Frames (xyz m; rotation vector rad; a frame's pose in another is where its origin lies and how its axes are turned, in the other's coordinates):
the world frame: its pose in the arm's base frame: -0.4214 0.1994 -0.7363 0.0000 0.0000 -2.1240
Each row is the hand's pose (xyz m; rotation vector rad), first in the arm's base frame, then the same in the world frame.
Working: the arm's base frame: its pose in the world frame: -0.0518 0.4633 0.7363 0.0000 0.0000 2.1240

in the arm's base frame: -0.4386 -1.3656 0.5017 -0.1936 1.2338 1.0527
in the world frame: 1.3406 0.8076 1.2380 1.5671 -0.5776 -2.4776
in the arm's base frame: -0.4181 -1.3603 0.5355 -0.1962 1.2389 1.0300
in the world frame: 1.3253 0.8223 1.2718 1.5866 -0.5823 -2.4886
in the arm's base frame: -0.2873 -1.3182 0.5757 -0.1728 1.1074 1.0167
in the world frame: 1.2208 0.9115 1.3120 1.4536 -0.5372 -2.6204
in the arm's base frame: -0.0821 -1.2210 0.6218 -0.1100 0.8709 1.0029
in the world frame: 1.0303 1.0350 1.3581 1.1690 -0.4712 -2.8267
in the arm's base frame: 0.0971 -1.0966 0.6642 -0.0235 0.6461 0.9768
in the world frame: 0.8303 1.1221 1.4005 -0.8517 0.4352 2.9854
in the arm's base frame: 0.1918 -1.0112 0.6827 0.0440 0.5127 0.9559
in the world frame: 0.7078 1.1578 1.4190 -0.6293 0.4254 3.0073
